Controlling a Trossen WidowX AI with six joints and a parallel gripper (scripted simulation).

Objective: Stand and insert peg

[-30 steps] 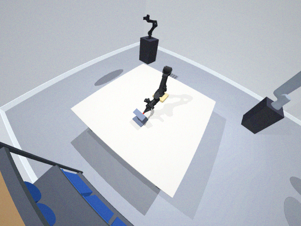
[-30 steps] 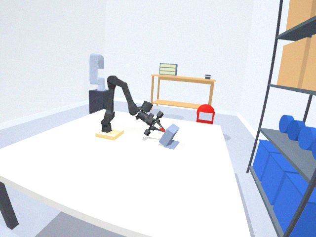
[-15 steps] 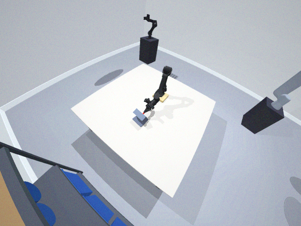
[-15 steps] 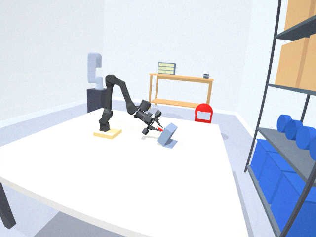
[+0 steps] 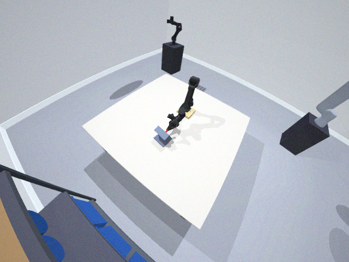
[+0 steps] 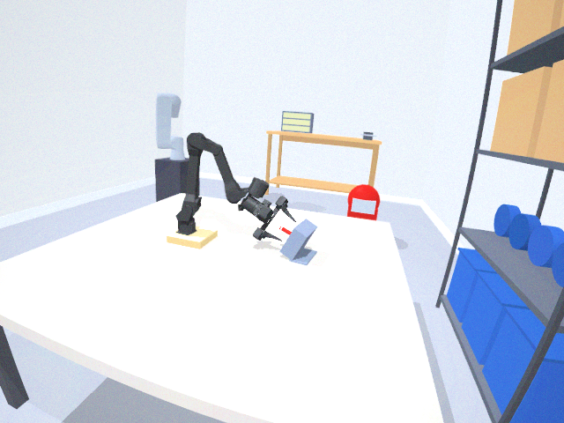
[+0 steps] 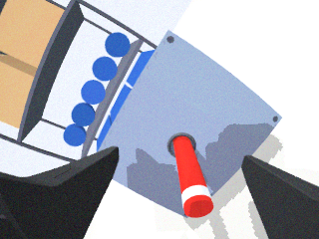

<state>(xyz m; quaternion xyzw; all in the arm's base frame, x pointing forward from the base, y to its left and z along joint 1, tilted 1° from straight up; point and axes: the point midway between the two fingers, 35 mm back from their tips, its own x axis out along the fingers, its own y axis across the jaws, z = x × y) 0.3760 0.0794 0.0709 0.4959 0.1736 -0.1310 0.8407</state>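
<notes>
My gripper tip is 10 mm past the red peg. The rest, counted from my gripper tip: sloped panel (40 mm ahead, 20 mm below).
</notes>
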